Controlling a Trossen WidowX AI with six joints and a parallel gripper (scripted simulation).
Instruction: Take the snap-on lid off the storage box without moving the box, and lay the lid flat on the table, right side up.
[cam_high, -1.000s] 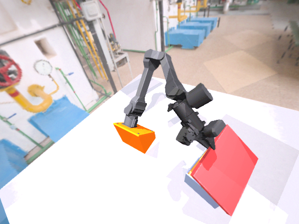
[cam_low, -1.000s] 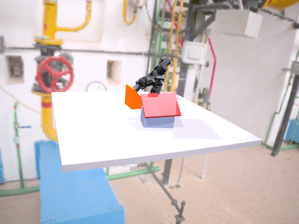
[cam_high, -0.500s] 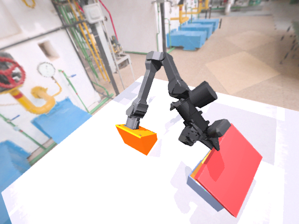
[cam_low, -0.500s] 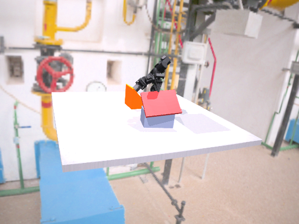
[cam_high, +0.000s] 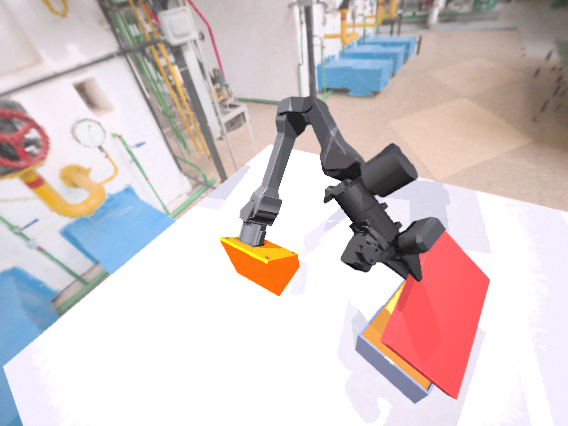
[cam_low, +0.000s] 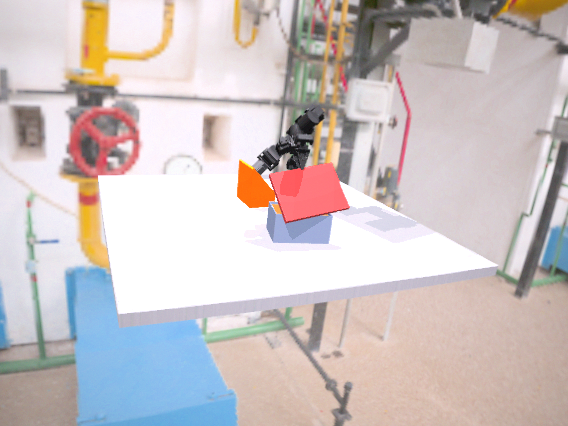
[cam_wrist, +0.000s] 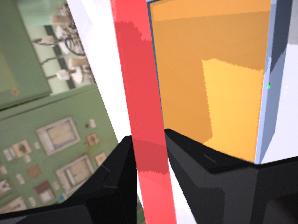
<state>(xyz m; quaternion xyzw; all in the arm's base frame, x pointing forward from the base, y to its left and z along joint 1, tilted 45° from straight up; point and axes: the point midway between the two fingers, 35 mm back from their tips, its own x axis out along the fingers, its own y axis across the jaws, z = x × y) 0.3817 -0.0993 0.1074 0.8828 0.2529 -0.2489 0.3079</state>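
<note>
The red lid lies 60 mm below my gripper tip, 60 mm ahead of it and 10 mm to the left of it. The rest, counted from my gripper tip: storage box: 180 mm below, 30 mm ahead, 10 mm to the right.
</note>
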